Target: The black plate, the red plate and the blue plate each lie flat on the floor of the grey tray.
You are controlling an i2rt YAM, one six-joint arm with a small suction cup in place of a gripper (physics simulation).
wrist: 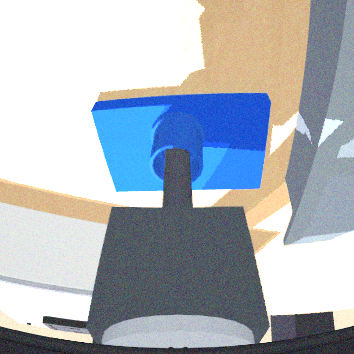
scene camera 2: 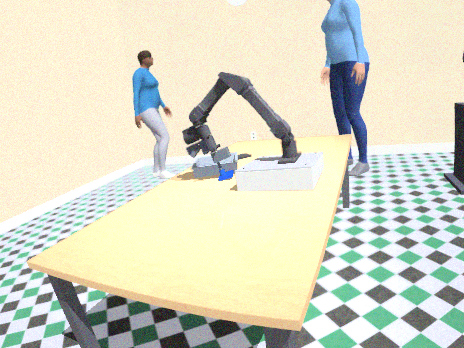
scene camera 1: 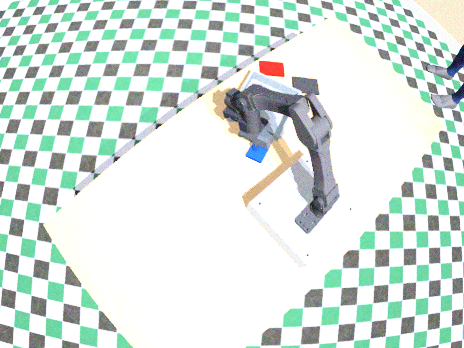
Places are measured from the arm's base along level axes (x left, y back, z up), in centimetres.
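Pixels of known places: hand, its tool point: (wrist: 176, 128) (scene camera 2: 224, 176) (scene camera 1: 256, 149); arm's base, origin of its link: (scene camera 2: 290, 158) (scene camera 1: 318, 208).
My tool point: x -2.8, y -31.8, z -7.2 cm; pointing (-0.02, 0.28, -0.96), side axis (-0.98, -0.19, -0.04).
Observation:
Ahead of a thing's pixels: the offset from my tool point to its top centre.
The blue plate {dx -0.5, dy +0.8, dz +1.6 cm} (scene camera 1: 257, 154) (scene camera 2: 226, 175) (wrist: 130, 155) is outside the grey tray {dx -16.1, dy -10.4, dz +4.6 cm} (scene camera 1: 276, 81) (scene camera 2: 206, 171) (wrist: 325, 60), beside its wall. My suction cup (scene camera 1: 256, 147) (wrist: 177, 150) sits on top of the blue plate near its middle and holds it. The plate is at or very near table height; I cannot tell if it is slightly raised. The red plate {dx -33.7, dy -21.5, dz +0.7 cm} (scene camera 1: 271, 68) lies on the table past the tray's far end. The black plate {dx -38.7, dy -5.7, dz +0.5 cm} (scene camera 1: 305, 85) (scene camera 2: 243, 156) lies on the table beside the same end. My arm hides part of the tray's floor in scene camera 1.
The arm stands on a white box (scene camera 1: 280, 220) (scene camera 2: 277, 177), close to the blue plate and the tray. The long table edge (scene camera 1: 135, 145) runs near the tray's outer side. Two people (scene camera 2: 146, 95) (scene camera 2: 345, 45) stand behind the table.

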